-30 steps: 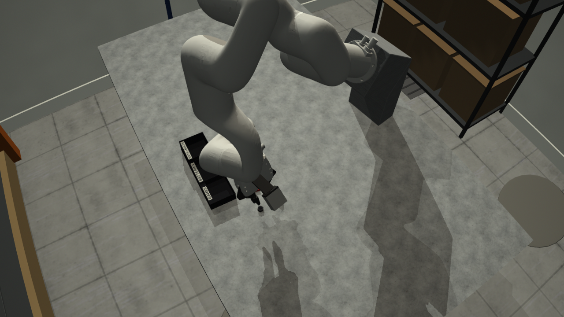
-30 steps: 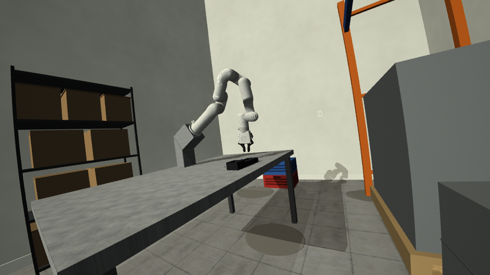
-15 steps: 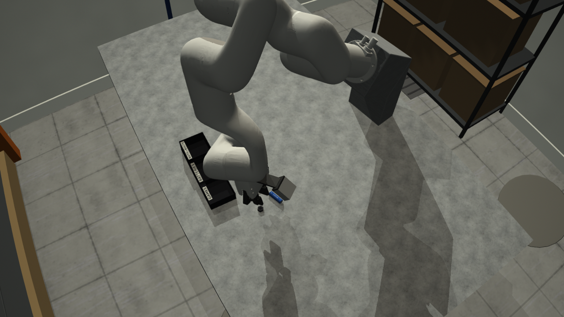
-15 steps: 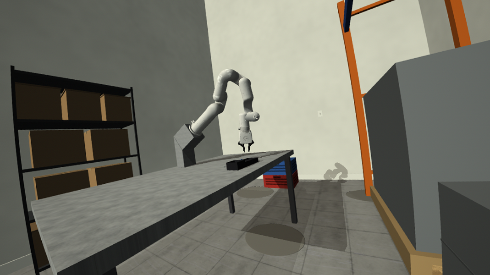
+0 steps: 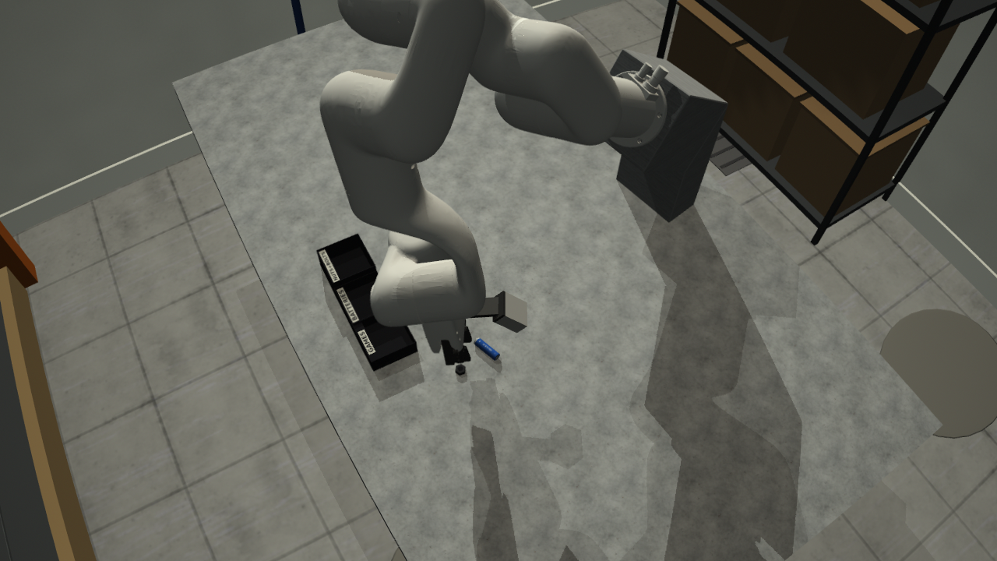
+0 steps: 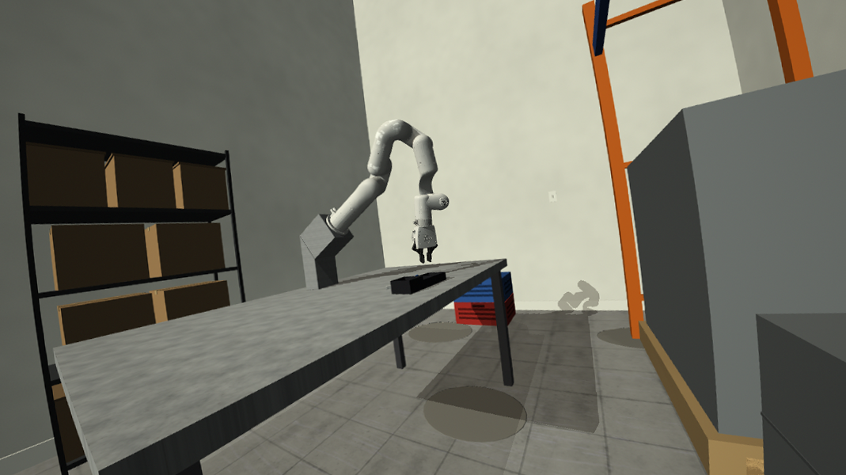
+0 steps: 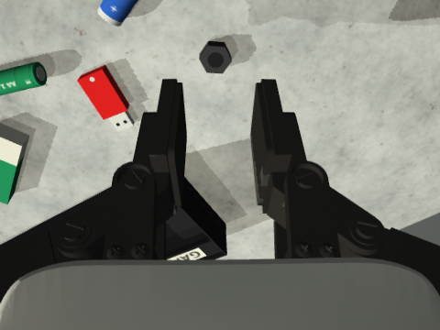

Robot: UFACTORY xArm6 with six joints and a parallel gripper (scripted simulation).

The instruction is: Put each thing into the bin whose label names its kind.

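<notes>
Now: hand 90 mm above the black cube. Also, from my hand: blue battery: 80 mm below, 60 mm behind, 20 mm to the right; then red USB stick: 90 mm below, 70 mm to the right, 10 mm behind; then green battery: 120 mm to the right, 80 mm below, 50 mm behind.
</notes>
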